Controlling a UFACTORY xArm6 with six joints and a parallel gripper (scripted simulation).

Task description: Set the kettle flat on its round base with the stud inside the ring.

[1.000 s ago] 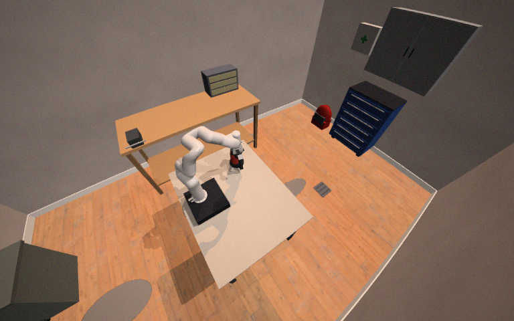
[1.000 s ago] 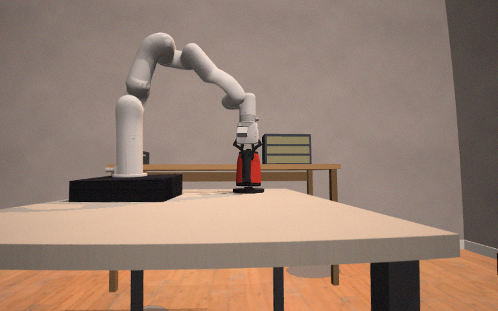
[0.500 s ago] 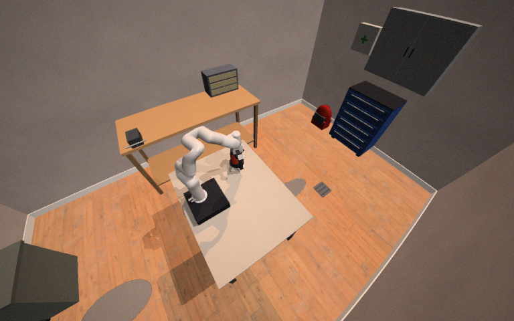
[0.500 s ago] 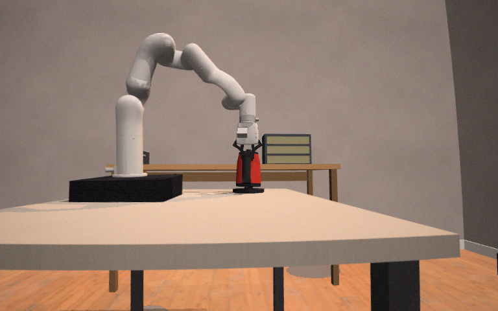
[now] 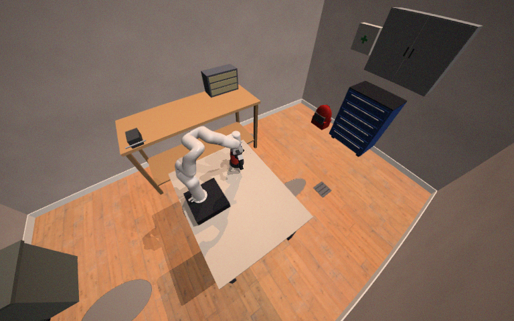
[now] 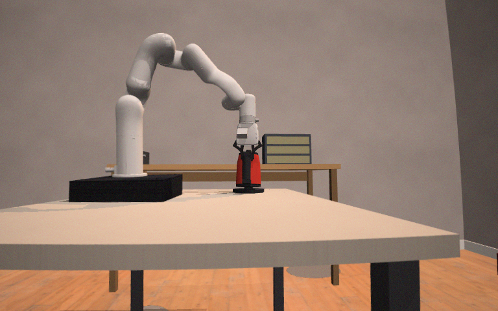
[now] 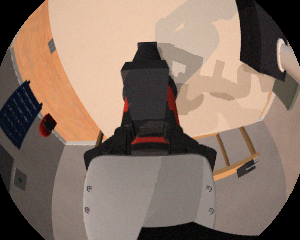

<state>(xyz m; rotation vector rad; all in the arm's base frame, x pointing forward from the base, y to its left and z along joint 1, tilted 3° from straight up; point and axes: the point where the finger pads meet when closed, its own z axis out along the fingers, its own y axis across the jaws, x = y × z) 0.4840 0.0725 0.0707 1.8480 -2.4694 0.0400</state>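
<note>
My gripper is now 10 mm short of the red kettle, 30 mm to the right of it and 50 mm above it. The rest, counted from my hand: black round base: 20 mm ahead, 60 mm to the left, 150 mm below.
</note>
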